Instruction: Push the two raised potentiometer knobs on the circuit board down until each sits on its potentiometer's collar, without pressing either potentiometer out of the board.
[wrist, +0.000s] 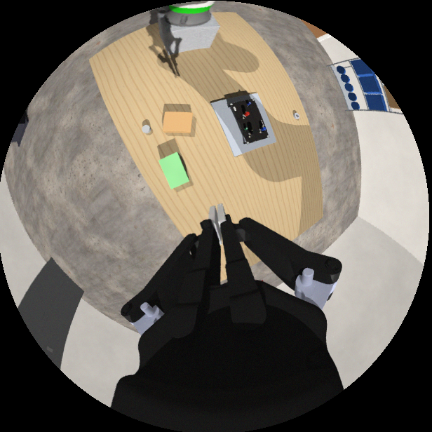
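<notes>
The black circuit board (256, 120) lies on a grey plate (240, 146) on the wooden table (210, 175), right of the view's middle. Small red, blue, green and white parts show on it; which are the two raised knobs, and how high they sit, is too small to tell. My gripper (218, 213) is shut and empty, its two silver fingertips together. It is apart from the board, which shows above and to the right of the fingertips in the view.
An orange block (178, 122) and a green block (174, 170) lie left of the board. A small grey cylinder (146, 129) stands beside the orange block. A small ring-like piece (296, 115) lies near the right table edge. The robot's base block (195, 37) stands at the top.
</notes>
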